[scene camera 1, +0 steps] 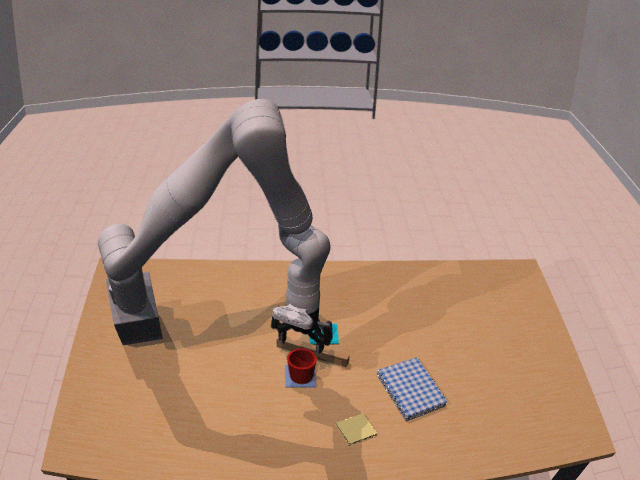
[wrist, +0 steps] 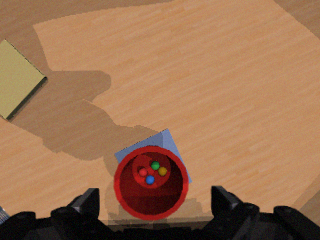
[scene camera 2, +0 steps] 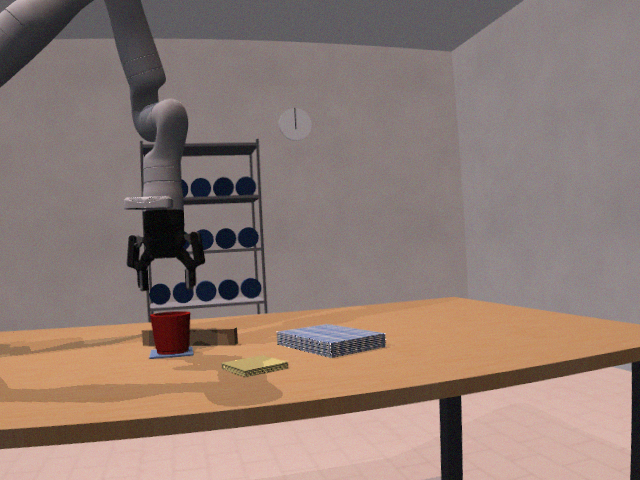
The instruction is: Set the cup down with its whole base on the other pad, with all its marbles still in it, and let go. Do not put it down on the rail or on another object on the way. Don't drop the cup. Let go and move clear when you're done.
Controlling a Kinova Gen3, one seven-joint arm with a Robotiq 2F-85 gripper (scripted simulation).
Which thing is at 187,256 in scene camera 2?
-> My gripper.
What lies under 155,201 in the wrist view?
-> A red cup.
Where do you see a red cup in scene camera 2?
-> At 171,334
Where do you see a wooden rail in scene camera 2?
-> At 198,336
